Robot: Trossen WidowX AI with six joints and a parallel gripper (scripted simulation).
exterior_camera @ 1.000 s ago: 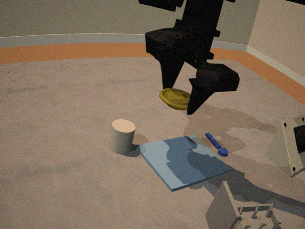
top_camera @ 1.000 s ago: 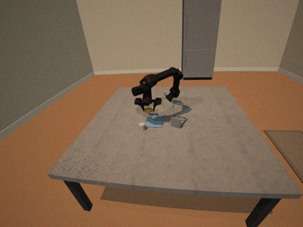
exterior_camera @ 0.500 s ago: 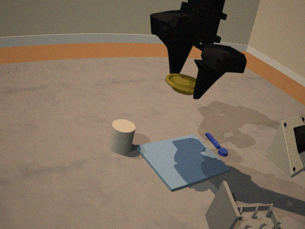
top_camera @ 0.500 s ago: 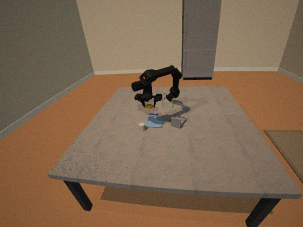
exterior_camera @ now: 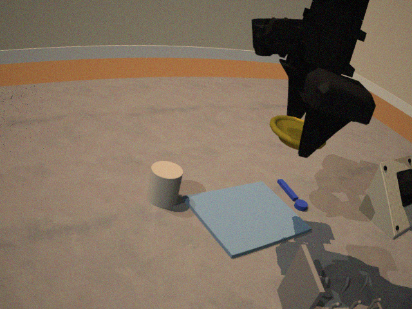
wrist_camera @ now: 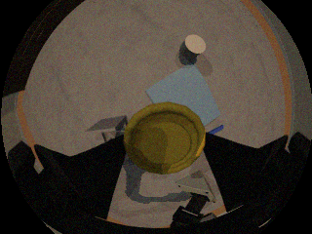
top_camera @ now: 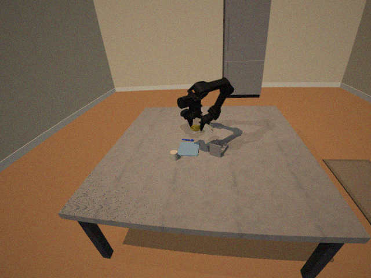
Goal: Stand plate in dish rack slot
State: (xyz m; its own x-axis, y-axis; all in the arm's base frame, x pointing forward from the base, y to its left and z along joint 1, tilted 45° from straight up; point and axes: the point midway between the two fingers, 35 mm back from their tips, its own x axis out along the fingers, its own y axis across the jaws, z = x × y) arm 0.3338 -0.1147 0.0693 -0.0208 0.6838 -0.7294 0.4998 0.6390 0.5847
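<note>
Now: gripper tip 20 mm past the grey dish rack, 140 mm to the right of it and 140 mm above it. Also, from my gripper tip: beige cylinder 80 mm ahead, 130 mm to the right, 140 mm below; then light blue mat 30 mm behind, 60 mm to the right, 160 mm below; then yellow plate 10 mm above.
</note>
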